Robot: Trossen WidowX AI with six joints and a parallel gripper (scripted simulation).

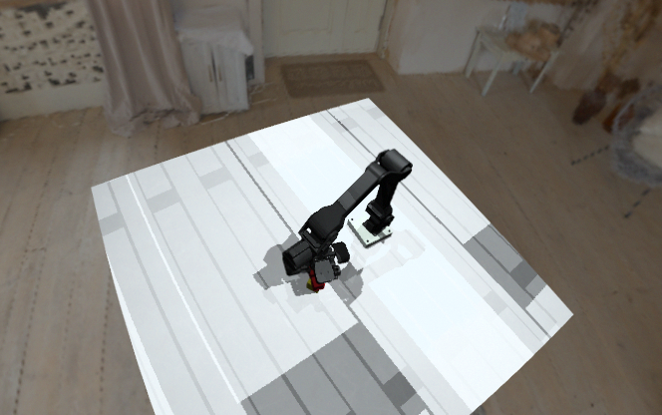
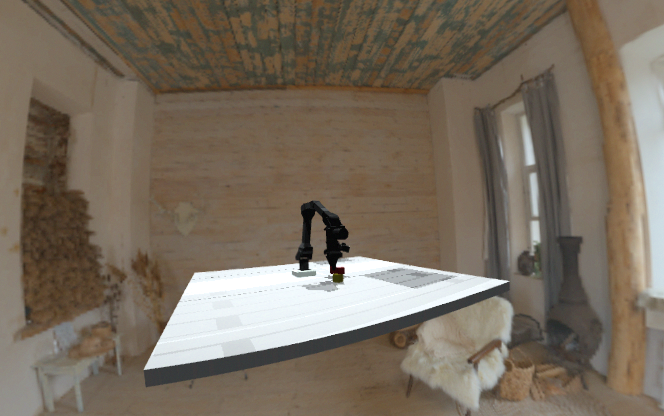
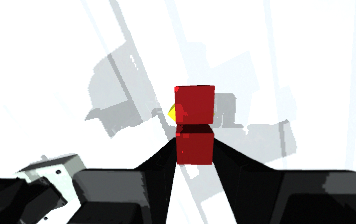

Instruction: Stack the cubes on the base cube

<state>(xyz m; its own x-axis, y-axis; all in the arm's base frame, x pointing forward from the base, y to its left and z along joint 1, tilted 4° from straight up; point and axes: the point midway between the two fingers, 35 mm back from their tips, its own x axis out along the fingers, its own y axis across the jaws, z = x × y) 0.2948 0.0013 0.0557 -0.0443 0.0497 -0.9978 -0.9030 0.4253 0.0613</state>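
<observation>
Right now my gripper tip is 1 cm short of the yellow base cube, 2 cm to the right of it and 4 cm above it.
</observation>
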